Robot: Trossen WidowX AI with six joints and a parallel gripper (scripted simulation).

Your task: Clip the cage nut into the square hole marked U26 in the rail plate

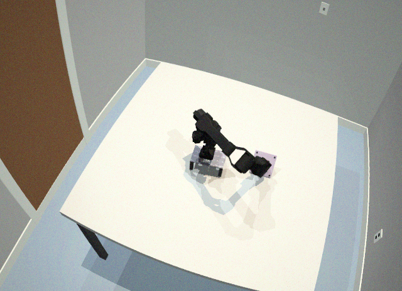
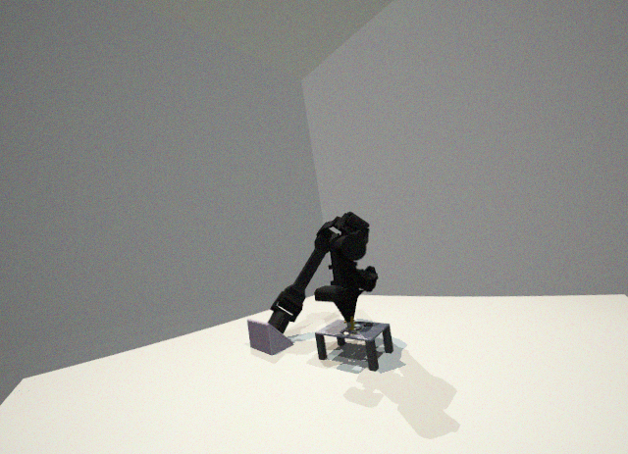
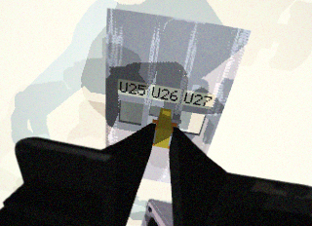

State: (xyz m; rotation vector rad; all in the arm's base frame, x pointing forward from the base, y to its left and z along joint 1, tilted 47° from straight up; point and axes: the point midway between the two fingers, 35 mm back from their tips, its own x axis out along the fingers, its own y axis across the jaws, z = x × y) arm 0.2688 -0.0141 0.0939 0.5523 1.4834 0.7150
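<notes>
My gripper tip is 1 cm above the yellow cage nut.
</notes>
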